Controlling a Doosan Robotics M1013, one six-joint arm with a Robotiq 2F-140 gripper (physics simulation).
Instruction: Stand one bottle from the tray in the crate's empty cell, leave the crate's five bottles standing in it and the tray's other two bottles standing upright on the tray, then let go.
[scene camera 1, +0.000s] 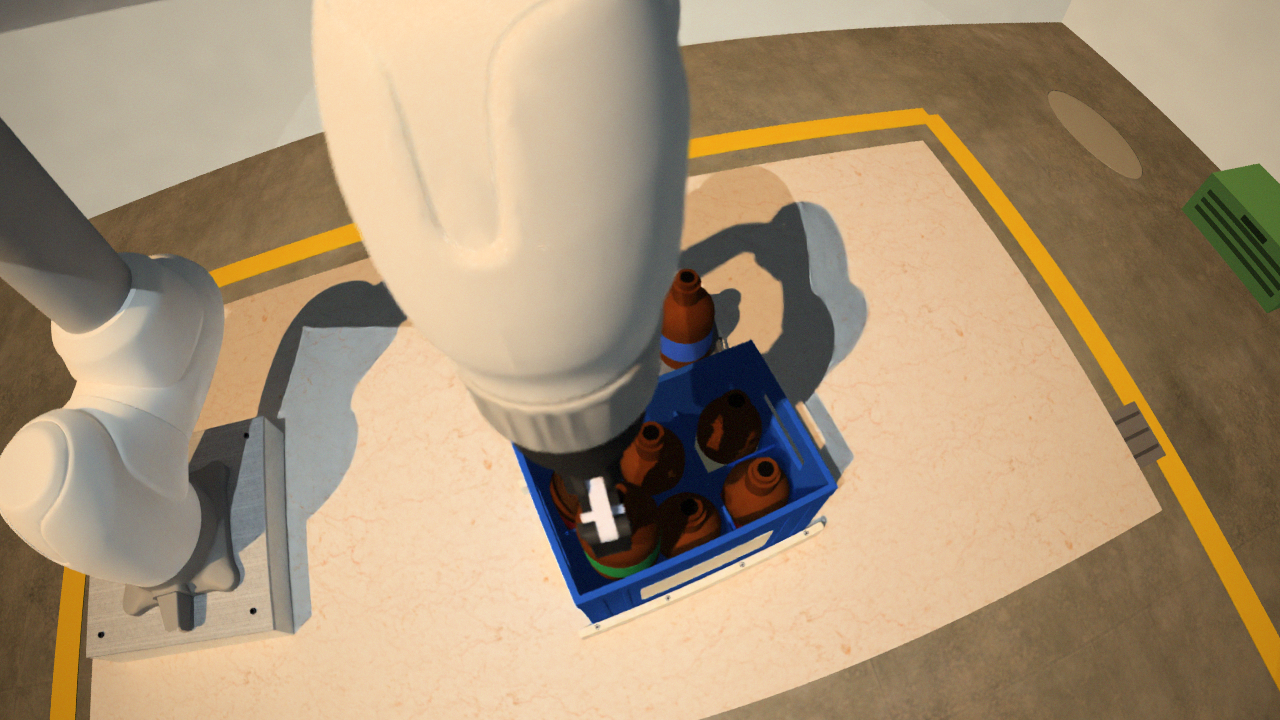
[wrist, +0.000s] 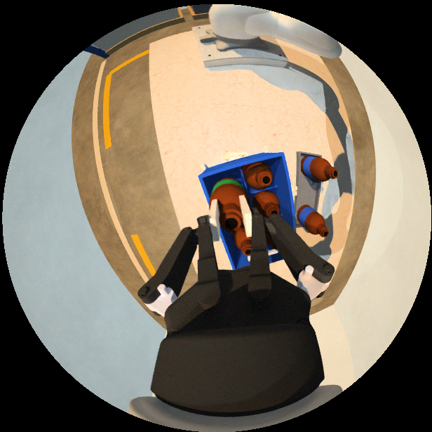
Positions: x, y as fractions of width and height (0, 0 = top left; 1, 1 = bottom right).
Observation:
I see my gripper (scene camera 1: 0.47, 0.72) and a green-banded brown bottle (scene camera 1: 0.50, 0.70).
The green-banded brown bottle also shows in the wrist view (wrist: 0.52, 0.44). My gripper shows as well in the wrist view (wrist: 0.53, 0.48).

